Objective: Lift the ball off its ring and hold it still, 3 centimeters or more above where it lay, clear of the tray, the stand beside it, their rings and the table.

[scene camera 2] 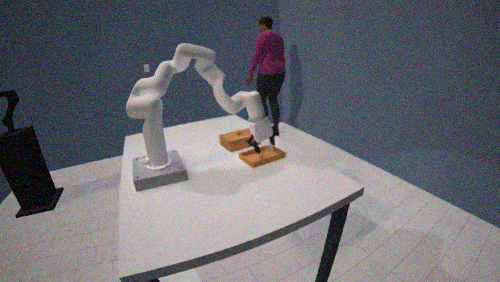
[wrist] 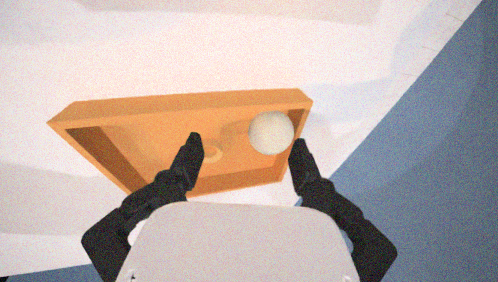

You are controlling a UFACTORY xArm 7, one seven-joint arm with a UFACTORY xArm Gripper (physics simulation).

Observation:
I see my gripper, a ball and an orange tray.

